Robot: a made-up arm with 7 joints. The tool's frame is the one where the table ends. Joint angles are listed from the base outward.
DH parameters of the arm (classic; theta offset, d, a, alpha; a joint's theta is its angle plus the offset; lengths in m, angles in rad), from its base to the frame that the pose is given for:
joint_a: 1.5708 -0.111 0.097 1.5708
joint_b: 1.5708 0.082 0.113 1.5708
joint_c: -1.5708 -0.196 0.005 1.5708
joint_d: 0 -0.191 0.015 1.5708
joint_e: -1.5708 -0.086 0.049 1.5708
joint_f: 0 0.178 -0.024 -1.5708
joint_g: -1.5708 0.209 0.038 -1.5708
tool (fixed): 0 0.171 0 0
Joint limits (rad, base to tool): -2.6..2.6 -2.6..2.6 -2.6..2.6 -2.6..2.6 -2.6..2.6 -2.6..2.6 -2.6..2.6
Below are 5 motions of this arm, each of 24 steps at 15 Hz.
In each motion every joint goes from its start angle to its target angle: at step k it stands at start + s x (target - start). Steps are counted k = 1, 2, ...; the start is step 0. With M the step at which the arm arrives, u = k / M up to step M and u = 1 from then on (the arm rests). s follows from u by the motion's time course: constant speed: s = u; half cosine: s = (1 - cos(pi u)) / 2; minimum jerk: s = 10 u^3 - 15 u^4 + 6 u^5.
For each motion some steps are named. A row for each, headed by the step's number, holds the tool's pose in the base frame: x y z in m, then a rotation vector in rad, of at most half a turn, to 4 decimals.
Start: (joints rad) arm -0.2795 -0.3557 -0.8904 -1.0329 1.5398 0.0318 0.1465
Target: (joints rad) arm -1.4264 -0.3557 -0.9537 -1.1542 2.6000 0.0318 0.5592
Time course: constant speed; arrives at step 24
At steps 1, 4, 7, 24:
1: -0.2642 -0.1180 0.3685 0.1235 -1.9660 1.4451
4: -0.2712 -0.1144 0.3465 0.1155 -2.0778 1.4180
7: -0.2756 -0.1082 0.3245 0.0997 -2.1868 1.4004
24: -0.2455 -0.0549 0.2201 -0.0816 -2.6983 1.5160

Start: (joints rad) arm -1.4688 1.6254 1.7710 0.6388 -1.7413 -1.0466 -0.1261
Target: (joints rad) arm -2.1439 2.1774 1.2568 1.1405 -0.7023 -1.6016 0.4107
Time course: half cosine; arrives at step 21
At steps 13, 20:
13: 0.2799 -0.4413 -0.3400 0.6269 0.1744 0.4397
20: 0.0671 -0.5844 -0.3245 0.4566 -0.1177 -0.1596

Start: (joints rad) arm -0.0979 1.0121 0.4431 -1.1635 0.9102 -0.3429 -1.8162
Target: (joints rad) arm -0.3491 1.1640 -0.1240 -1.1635 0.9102 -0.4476 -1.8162
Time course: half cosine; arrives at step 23
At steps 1, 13, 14, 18, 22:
1: 0.4242 -0.3822 0.0483 0.4550 0.5379 1.2169
13: 0.1997 -0.5244 0.0504 0.4852 0.2481 0.7760
14: 0.1713 -0.5334 0.0480 0.4880 0.2180 0.7257
18: 0.0731 -0.5527 0.0366 0.4968 0.1196 0.5552
22: 0.0244 -0.5557 0.0292 0.5006 0.0727 0.4710

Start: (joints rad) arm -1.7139 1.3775 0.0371 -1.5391 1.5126 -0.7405 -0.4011
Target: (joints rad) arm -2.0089 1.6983 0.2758 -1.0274 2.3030 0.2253 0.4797
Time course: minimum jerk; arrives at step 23
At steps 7, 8, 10, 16, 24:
7: -0.5163 0.0084 -0.5344 -0.0734 -2.6992 -1.0262
8: -0.4869 0.0070 -0.5573 -0.0951 -2.8299 -1.0119
10: -0.4152 0.0005 -0.5982 0.1582 2.8579 0.8820
16: -0.2267 -0.0503 -0.6189 0.3934 2.0816 0.3230
24: -0.1882 -0.0761 -0.5989 0.4914 1.7831 0.1369

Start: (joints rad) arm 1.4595 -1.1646 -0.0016 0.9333 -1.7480 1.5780 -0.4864
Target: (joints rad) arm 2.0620 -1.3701 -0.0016 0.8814 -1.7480 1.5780 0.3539
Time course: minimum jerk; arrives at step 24
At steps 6, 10, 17, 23, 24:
6: -0.1399 -0.0746 -0.0557 0.9820 0.7825 -0.2035
10: -0.1521 -0.1095 -0.0316 0.8893 0.6149 -0.1429
17: -0.1754 -0.1842 0.0004 0.7954 0.2468 0.0131
23: -0.1804 -0.2084 0.0038 0.7930 0.1333 0.0634
24: -0.1805 -0.2085 0.0039 0.7931 0.1328 0.0636

